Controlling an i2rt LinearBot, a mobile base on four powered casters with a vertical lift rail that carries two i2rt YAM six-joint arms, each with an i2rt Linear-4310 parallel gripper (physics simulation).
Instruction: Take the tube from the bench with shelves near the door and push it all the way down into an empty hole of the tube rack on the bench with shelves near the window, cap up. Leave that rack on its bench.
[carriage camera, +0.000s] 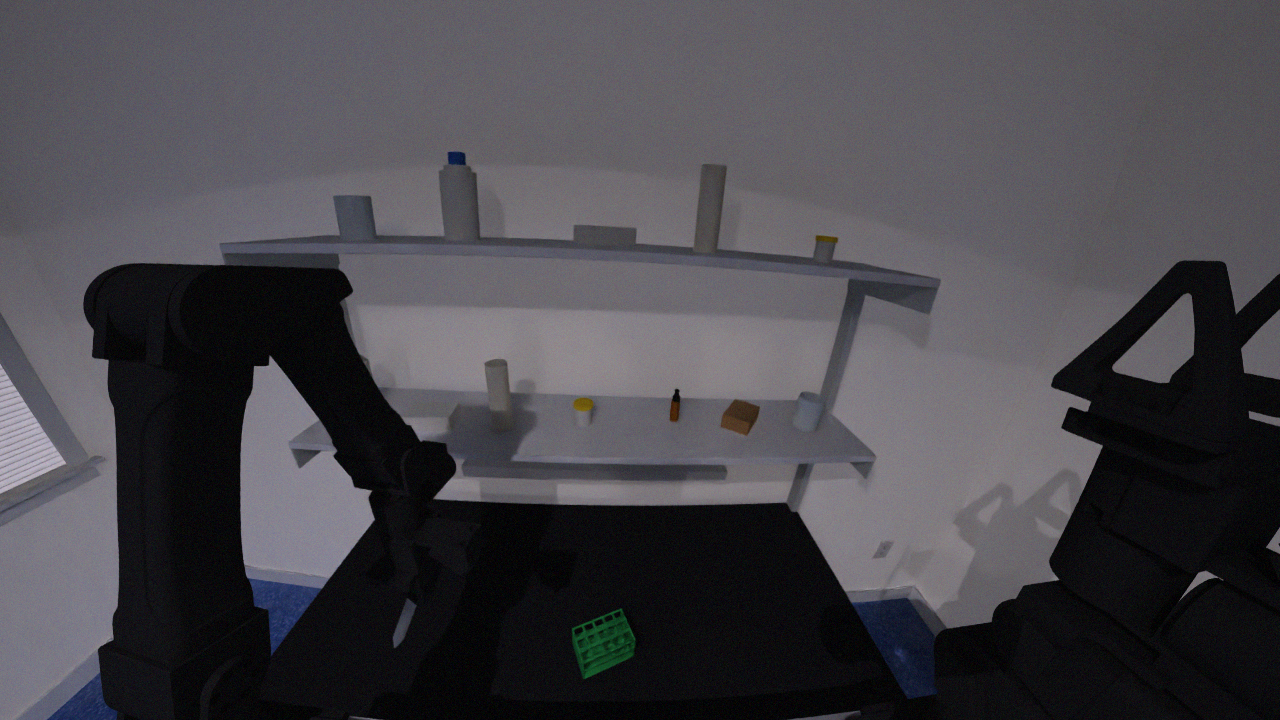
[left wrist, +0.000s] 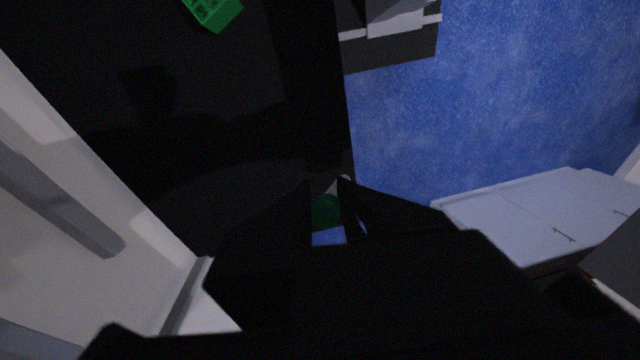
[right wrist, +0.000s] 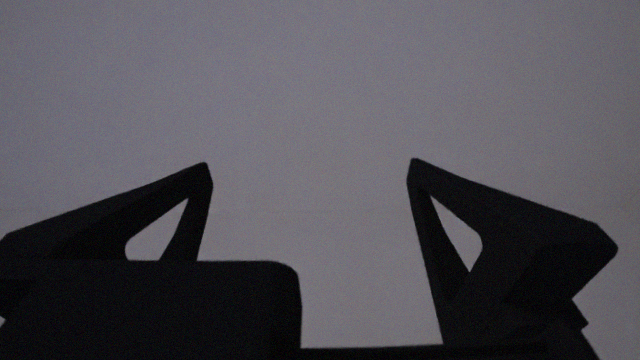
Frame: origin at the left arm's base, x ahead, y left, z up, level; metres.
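Where they show: left gripper, fingertip midpoint: (carriage camera: 424, 598) (left wrist: 323, 185); right gripper, fingertip midpoint: (carriage camera: 1256, 267) (right wrist: 308, 171).
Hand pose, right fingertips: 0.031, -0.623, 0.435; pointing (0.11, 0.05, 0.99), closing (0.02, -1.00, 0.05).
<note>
Things, the pixels of their top centre, and the offset from my right fingertips, as dx, dy, dz. "spot": a spot on its surface instead. Level surfaces: height alone.
- dark green cap, middle of its top: (left wrist: 328, 222) +0.199, +0.608, -0.524
- black bench, its level: dz -0.976
- green tube rack, middle of its top: (carriage camera: 603, 634) +0.336, +0.327, -0.898
- lower shelf, its level: dz -0.519
- pale cylinder, surface spot: (carriage camera: 499, 398) spot: +0.612, +0.599, -0.424
- yellow-capped jar, surface spot: (carriage camera: 583, 413) spot: +0.653, +0.399, -0.480
- amber bottle, surface spot: (carriage camera: 674, 407) spot: +0.691, +0.157, -0.475
- brown box, surface spot: (carriage camera: 740, 417) spot: +0.654, -0.019, -0.479
The tube shows a pale, tapered body (carriage camera: 404, 624) in the carriage view and a dark green cap (left wrist: 326, 211) in the left wrist view. My left gripper (carriage camera: 412, 594) (left wrist: 323, 185) is shut on it. The tube hangs tilted, tip down, over the left part of the black bench (carriage camera: 716, 573), to the left of the rack. The green tube rack (carriage camera: 604, 642) (left wrist: 215, 15) stands on that bench near its front edge, with open square holes along its top. My right gripper (carriage camera: 1239, 286) (right wrist: 308, 171) is open and empty, raised at the far right, away from the bench.
Above the bench, a lower shelf (carriage camera: 626, 445) holds a pale cylinder (carriage camera: 499, 398), a yellow-capped jar (carriage camera: 583, 413), an amber bottle (carriage camera: 674, 407) and a brown box (carriage camera: 740, 417). An upper shelf (carriage camera: 537, 248) holds more containers. A window (carriage camera: 22, 429) is at the left. A white cabinet (left wrist: 540, 215) shows in the left wrist view.
</note>
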